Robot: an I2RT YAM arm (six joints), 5 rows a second.
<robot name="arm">
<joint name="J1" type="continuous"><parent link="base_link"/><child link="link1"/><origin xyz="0 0 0.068" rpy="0 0 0"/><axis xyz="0 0 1"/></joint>
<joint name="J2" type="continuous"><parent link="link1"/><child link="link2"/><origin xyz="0.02 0.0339 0.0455" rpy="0 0 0"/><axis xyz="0 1 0"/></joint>
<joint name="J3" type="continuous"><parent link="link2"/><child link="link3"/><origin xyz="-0.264 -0.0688 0" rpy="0 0 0"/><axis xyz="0 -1 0"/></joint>
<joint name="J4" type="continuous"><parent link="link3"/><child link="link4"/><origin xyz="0.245 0.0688 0.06" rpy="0 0 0"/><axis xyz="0 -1 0"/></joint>
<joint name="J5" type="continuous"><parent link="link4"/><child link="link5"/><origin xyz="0.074 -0.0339 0.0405" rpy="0 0 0"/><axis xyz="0 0 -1"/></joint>
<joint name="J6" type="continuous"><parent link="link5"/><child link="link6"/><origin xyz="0.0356 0 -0.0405" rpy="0 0 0"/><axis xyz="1 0 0"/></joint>
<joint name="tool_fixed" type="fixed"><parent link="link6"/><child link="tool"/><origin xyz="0 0 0" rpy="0 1.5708 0"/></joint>
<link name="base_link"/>
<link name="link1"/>
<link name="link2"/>
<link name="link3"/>
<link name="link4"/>
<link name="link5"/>
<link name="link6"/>
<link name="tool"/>
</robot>
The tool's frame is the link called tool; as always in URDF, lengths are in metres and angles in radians. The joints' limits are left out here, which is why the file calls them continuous.
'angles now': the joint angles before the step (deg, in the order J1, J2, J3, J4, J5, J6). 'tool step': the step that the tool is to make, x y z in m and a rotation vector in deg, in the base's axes. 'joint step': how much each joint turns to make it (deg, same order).
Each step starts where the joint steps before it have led.
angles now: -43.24 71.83 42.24 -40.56 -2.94 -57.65
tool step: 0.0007 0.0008 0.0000 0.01 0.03 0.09
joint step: 0.29 0.00 0.00 -0.02 0.08 0.19
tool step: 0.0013 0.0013 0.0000 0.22 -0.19 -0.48
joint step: 0.49 0.01 0.00 0.05 0.06 1.02
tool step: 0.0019 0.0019 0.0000 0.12 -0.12 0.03
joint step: 0.72 0.02 0.01 0.06 0.07 0.71
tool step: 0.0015 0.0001 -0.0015 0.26 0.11 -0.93
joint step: 0.33 0.46 -0.02 0.28 0.31 1.23
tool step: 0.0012 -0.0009 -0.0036 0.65 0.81 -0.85
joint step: 0.09 1.05 0.01 0.04 0.35 0.87
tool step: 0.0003 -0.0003 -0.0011 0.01 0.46 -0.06
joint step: 0.04 0.33 0.02 -0.04 0.31 0.00
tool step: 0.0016 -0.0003 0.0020 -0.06 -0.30 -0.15
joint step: 0.21 0.08 0.49 -0.13 -0.03 0.39
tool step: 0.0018 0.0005 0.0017 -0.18 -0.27 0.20
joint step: 0.40 0.00 0.35 -0.03 0.03 0.21
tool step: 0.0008 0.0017 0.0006 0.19 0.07 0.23
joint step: 0.46 -0.10 0.10 -0.37 -0.02 0.25
